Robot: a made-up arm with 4 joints.
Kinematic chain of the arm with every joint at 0, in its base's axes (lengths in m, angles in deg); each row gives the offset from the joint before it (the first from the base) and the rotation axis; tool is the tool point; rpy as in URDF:
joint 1: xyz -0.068 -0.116 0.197 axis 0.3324 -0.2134 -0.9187
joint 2: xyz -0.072 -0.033 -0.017 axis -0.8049 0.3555 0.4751
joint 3: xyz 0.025 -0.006 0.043 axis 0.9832 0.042 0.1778
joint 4: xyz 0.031 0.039 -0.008 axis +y
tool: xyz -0.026 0.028 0.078 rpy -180 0 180
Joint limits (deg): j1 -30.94..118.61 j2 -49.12..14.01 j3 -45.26..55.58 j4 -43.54..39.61
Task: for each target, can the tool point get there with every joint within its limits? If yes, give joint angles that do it. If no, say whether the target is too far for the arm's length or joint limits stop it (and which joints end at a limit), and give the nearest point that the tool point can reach.
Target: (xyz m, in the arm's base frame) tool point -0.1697 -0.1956 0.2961
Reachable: yes | joints 26.91 -29.97 37.21 18.64
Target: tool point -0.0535 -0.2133 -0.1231
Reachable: no: too far | nearest point -0.1604 -0.1282 0.1907 | short by 0.342 m
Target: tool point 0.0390 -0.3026 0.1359
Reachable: no: joint limits stop it (at a limit: joint 1, joint 2, joint 3, joint 4) | nearest point -0.0304 -0.1588 0.2374 | short by 0.189 m
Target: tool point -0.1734 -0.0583 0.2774
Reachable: yes | joints 99.57 -21.00 24.31 -2.72
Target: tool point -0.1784 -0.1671 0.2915
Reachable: yes | joints 16.92 -17.76 47.80 -20.72
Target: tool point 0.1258 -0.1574 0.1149
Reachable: no: joint limits stop it (at a limit: joint 2, joint 3, joint 4) | nearest point -0.0096 -0.1170 0.2352 | short by 0.186 m
